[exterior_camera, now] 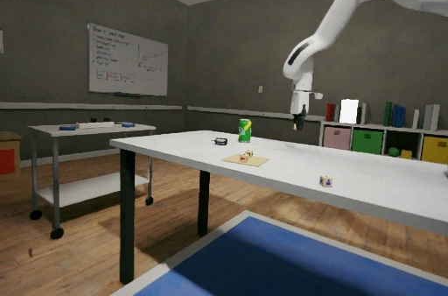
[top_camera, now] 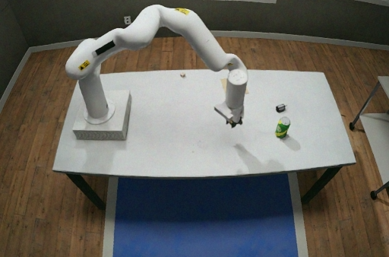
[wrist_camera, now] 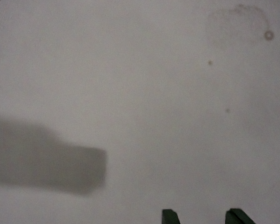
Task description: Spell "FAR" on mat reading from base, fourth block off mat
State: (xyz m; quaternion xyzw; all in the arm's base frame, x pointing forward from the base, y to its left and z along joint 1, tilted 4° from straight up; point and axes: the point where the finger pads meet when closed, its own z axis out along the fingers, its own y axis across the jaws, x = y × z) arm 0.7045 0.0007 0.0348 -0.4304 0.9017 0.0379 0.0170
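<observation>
My gripper is now 10 mm short of the tan mat, 350 mm to the right of it and 120 mm above it. Round my hand: green soda can (280 mm ahead, 40 mm to the left, 60 mm below); small black object (300 mm ahead, 220 mm to the left, 100 mm below).
</observation>
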